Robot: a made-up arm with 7 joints. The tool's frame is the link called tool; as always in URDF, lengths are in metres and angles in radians.
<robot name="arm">
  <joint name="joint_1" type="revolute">
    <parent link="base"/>
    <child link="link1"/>
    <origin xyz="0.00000 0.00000 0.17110" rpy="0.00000 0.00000 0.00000"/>
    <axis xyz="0 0 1"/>
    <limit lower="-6.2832" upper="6.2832" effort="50" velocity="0.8"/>
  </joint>
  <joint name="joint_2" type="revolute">
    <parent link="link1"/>
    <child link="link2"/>
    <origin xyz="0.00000 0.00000 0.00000" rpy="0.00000 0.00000 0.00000"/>
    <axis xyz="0 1 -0.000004"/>
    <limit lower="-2.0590" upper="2.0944" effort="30" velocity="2.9"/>
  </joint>
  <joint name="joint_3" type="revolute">
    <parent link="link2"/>
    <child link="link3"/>
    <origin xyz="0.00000 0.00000 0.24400" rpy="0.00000 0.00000 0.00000"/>
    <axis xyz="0 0 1"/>
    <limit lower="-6.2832" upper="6.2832" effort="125" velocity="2.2"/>
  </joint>
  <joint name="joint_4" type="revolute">
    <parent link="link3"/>
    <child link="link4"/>
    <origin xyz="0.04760 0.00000 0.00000" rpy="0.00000 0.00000 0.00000"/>
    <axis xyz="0 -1 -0.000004"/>
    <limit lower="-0.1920" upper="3.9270" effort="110" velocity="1.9"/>
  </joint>
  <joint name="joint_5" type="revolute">
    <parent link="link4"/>
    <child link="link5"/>
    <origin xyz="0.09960 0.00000 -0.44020" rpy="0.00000 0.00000 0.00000"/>
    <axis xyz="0 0.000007 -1"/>
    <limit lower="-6.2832" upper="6.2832" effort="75" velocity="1.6"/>
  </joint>
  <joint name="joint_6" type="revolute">
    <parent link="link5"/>
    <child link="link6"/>
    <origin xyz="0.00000 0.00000 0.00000" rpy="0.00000 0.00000 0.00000"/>
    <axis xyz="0 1 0.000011"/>
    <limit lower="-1.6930" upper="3.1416" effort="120" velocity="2.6"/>
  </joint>
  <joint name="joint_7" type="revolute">
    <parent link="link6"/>
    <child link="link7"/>
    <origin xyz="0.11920 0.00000 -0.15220" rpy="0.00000 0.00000 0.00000"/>
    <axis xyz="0 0.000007 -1"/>
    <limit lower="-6.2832" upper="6.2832" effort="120" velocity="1"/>
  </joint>
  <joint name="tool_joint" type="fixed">
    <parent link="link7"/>
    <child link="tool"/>
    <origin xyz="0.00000 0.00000 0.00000" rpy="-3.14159 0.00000 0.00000"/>
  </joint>
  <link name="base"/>
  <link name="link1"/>
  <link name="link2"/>
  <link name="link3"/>
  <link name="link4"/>
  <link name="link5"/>
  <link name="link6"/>
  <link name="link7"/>
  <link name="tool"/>
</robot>
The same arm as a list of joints. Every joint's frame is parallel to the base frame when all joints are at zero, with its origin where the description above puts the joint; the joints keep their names.
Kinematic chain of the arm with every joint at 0, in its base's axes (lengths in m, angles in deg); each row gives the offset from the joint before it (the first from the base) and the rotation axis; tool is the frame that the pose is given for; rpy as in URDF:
joint_1: xyz 0 0 0.1711 axis +z
joint_2: xyz 0 0 0 axis +y
joint_3: xyz 0 0 0.244 axis +z
joint_4: xyz 0.0476 0 0 axis -y
joint_5: xyz 0.0996 0 -0.4402 axis -z
joint_6: xyz 0 0 0 axis +y
joint_7: xyz 0.1192 0 -0.1522 axis -z
tool: xyz 0 0 0 rpy -180 0 0
Joint limits (deg, base to tool): -360..360 -117.97..120 -360..360 -11..225 -360..360 -97..180 -360..360

